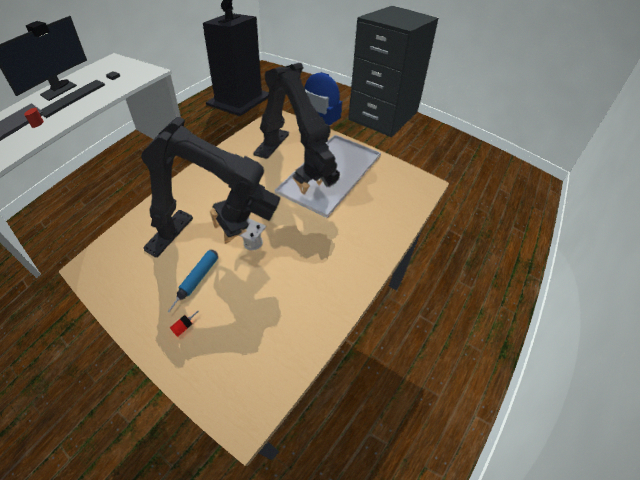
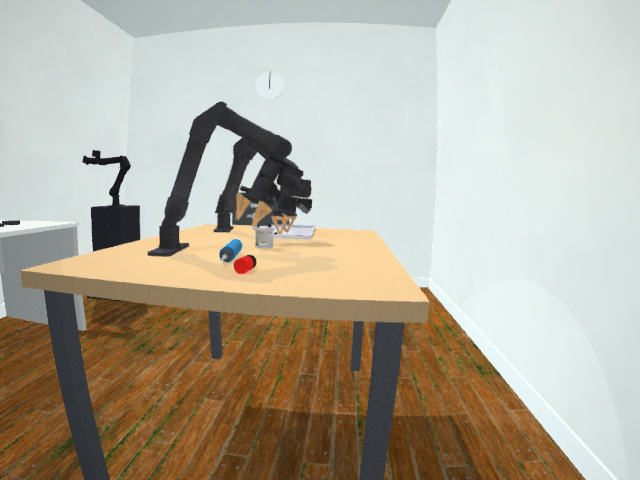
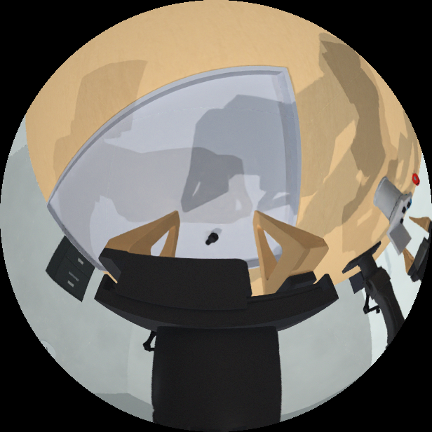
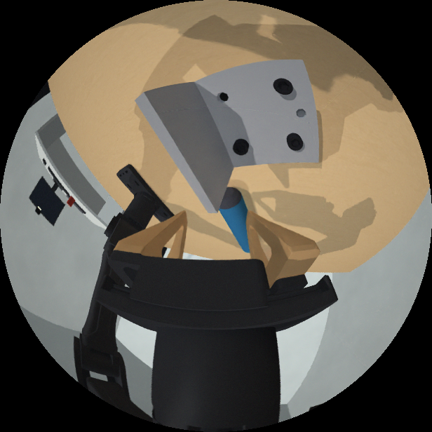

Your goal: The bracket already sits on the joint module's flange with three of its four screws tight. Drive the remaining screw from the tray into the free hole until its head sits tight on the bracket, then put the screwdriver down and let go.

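Frame: origin at the left arm's base, x back, y down, z right, level; centimetres.
Where they show: left gripper, fingertip midpoint: [image 1: 310,188] [image 2: 283,233]; right gripper, fingertip midpoint: [image 1: 221,235] [image 2: 244,223]; left arm's base at its link origin: [image 1: 271,143] [image 2: 223,230]; right arm's base at its link origin: [image 1: 168,233] [image 2: 169,250].
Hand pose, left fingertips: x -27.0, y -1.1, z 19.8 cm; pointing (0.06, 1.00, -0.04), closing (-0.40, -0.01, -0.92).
Each offset is from my left fingertips to the top centre of the thing. "spot": to the spot under its first point.
The screw [image 3: 212,238] lies on the tray {dz -12.8, dx -2.8, dy -0.5 cm} [image 1: 356,160] [image 2: 305,231] [image 3: 240,82], between and beyond my open left gripper's fingertips [image 1: 311,187] [image 2: 282,231] [image 3: 216,213]; nothing is held. The grey bracket [image 1: 256,226] [image 2: 263,228] [image 3: 400,237] [image 4: 260,115] sits on the joint module [image 1: 252,241] [image 2: 264,239] [image 3: 389,196]. Three dark screw heads and one free hole [image 4: 223,96] show on it. My right gripper [image 1: 220,234] [image 2: 246,222] [image 4: 216,216] is open and empty beside the bracket. The blue screwdriver {spot: dz +48.5, dx +14.6, dy -2.7 cm} [image 1: 197,273] [image 2: 231,249] [image 4: 235,215] lies on the table.
A short red-handled tool {dz +62.5, dx +9.9, dy -2.3 cm} [image 1: 180,325] [image 2: 245,264] lies near the blue screwdriver's tip. The bracket's upright plate [image 4: 185,140] stands close to my right fingers. The tray has a low raised rim. A filing cabinet [image 1: 382,67] stands behind the table.
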